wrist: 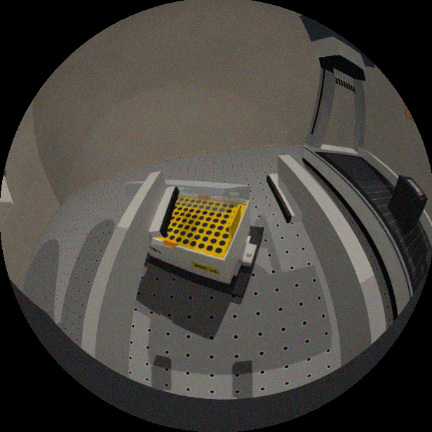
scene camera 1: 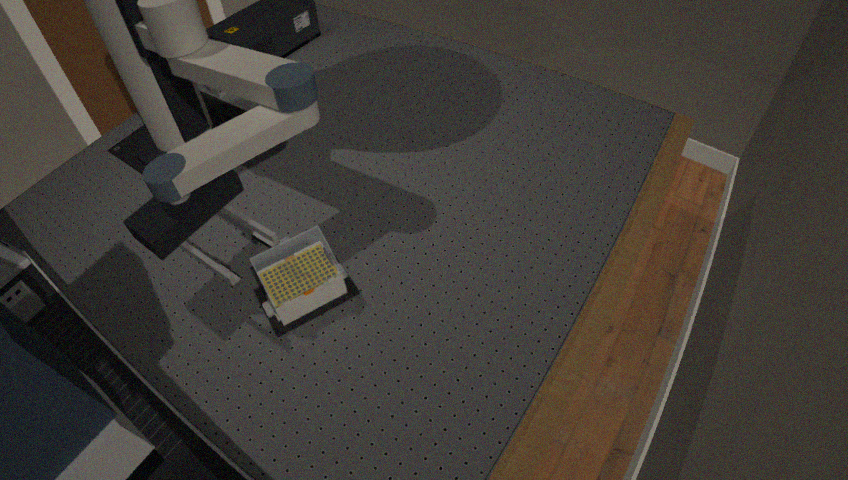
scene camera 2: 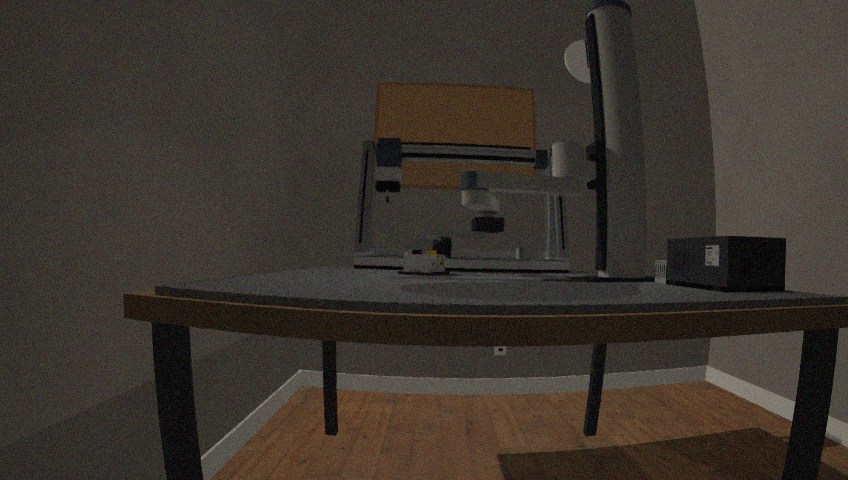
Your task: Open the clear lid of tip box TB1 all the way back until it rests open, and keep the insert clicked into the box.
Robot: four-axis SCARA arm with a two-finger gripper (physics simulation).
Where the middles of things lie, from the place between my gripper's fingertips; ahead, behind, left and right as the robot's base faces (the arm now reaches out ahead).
I see the clear lid [scene camera 1: 296, 265] 4 cm ahead of my hand, 4 cm to the left of it and 4 cm below it. Round my hand: yellow insert [wrist: 206, 231] (3 cm ahead, 4 cm to the left, 6 cm below).
